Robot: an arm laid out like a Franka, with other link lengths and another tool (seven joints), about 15 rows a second.
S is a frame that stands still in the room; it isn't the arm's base.
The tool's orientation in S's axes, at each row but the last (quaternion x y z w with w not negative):
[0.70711 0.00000 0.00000 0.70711]
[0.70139 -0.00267 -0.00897 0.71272]
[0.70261 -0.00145 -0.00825 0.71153]
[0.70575 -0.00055 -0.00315 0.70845]
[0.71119 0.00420 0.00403 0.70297]
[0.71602 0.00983 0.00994 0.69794]
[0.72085 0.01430 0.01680 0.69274]
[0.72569 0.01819 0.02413 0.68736]
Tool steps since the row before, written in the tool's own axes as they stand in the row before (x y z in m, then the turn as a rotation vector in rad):
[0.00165 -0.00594 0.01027 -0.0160 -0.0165 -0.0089]
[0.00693 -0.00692 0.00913 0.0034 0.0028 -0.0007]
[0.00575 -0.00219 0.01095 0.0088 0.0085 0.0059]
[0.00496 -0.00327 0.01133 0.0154 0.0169 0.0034]
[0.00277 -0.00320 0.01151 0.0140 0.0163 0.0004]
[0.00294 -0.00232 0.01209 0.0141 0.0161 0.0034]
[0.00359 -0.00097 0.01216 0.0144 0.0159 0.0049]
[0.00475 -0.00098 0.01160 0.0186 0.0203 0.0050]
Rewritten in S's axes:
[0.00165 -0.01027 -0.00594 -0.0160 0.0089 -0.0165]
[0.00672 -0.00935 -0.00683 0.0034 0.0007 0.0028]
[0.00558 -0.01105 -0.00211 0.0088 -0.0059 0.0085]
[0.00489 -0.01137 -0.00324 0.0154 -0.0034 0.0169]
[0.00290 -0.01144 -0.00333 0.0140 -0.0004 0.0163]
[0.00328 -0.01194 -0.00263 0.0142 -0.0034 0.0160]
[0.00412 -0.01194 -0.00144 0.0146 -0.0049 0.0158]
[0.00544 -0.01123 -0.00156 0.0187 -0.0050 0.0202]

